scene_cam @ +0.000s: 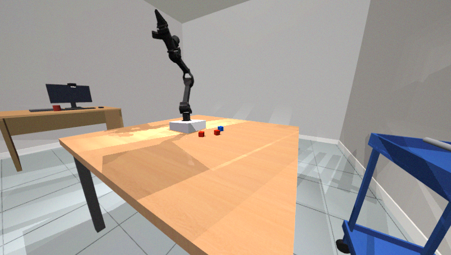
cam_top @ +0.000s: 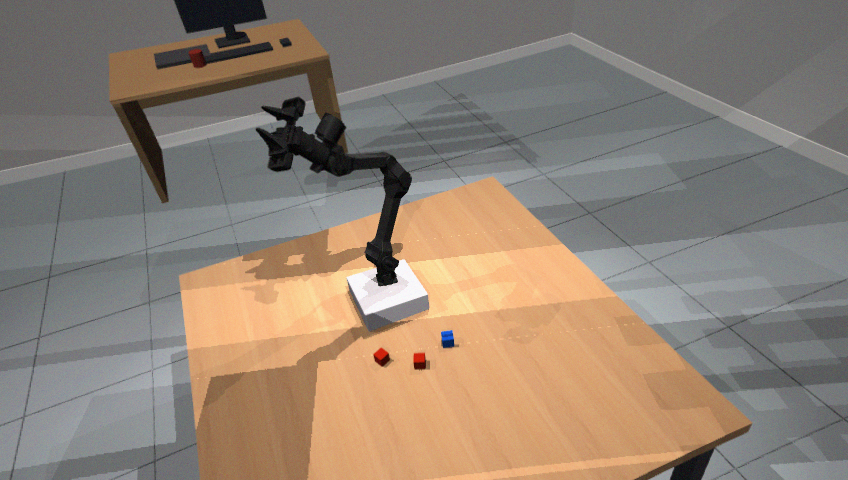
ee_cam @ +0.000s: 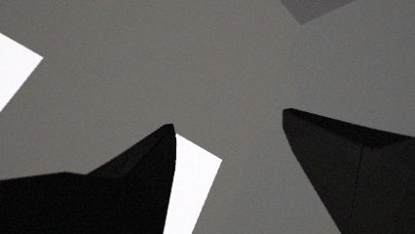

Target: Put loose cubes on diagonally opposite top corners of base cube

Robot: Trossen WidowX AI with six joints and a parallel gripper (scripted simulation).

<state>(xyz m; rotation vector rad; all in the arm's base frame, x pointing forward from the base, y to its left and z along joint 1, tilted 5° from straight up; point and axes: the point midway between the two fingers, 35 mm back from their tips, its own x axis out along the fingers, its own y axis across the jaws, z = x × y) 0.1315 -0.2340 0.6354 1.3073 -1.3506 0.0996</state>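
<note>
My gripper tip is 72 cm above the blue base cube, 37 cm to the right of it and 18 cm short of it. Also, from my gripper tip: red cube 73 cm below, 26 cm to the left, 23 cm ahead.
</note>
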